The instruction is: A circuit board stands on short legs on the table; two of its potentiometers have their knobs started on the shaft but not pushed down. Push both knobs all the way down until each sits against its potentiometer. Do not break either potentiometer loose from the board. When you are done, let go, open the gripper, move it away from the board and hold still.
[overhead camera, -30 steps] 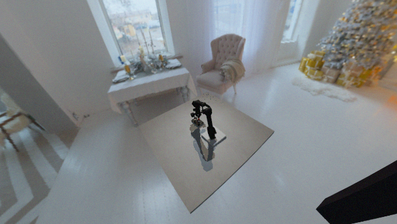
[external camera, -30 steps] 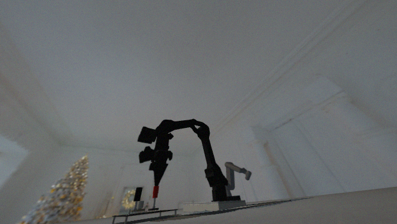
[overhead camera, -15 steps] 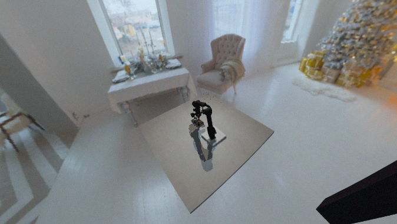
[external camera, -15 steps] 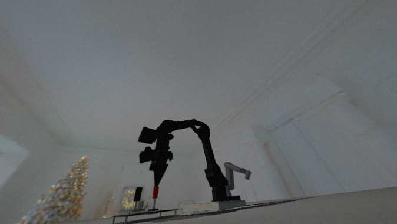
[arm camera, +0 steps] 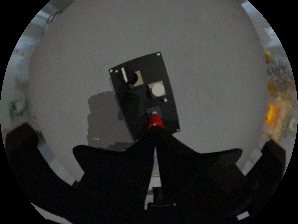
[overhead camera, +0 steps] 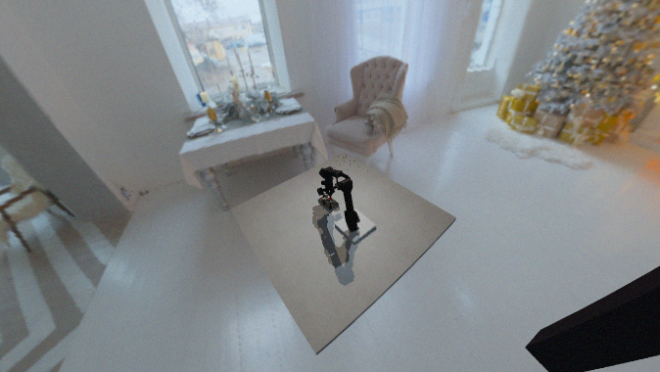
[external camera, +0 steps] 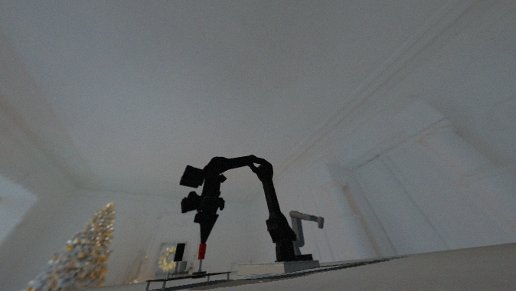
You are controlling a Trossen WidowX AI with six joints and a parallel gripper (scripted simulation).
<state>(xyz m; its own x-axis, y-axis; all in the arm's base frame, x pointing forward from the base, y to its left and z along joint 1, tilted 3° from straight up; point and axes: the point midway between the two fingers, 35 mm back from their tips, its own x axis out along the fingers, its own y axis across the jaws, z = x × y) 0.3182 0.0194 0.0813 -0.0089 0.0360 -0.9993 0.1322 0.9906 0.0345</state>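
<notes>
Now: gripper tip 6 cm short of the black knob, 3 cm to the right of it and 2 cm above it. The rest, counted from my gripper tip: red knob (1 cm below).
</notes>
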